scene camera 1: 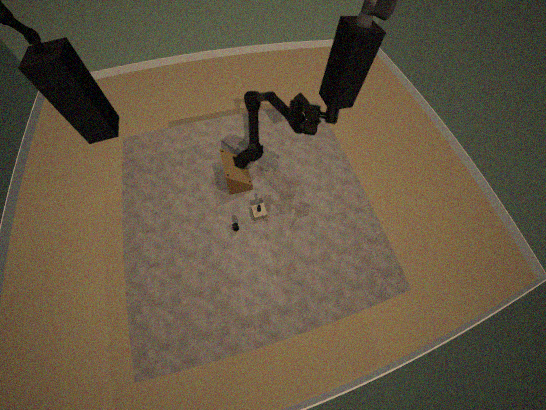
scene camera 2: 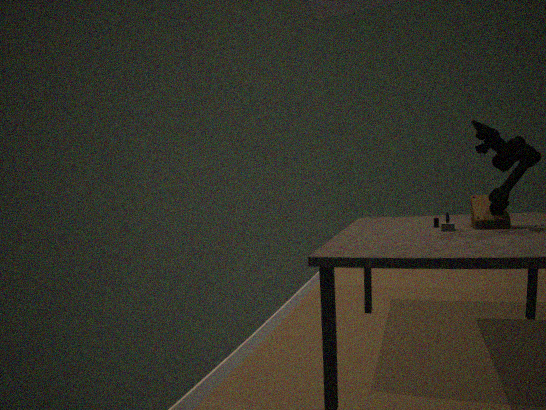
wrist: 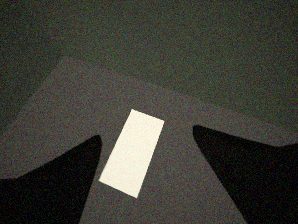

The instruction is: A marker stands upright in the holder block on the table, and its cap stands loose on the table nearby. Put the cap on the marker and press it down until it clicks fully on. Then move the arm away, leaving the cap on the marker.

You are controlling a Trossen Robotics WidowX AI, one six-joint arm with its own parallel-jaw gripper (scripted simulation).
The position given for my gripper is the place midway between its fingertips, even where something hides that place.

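I see my gripper [scene camera 1: 315,108], and my gripper is visible in the wrist view [wrist: 148,134] as well. My gripper is open and holds nothing.
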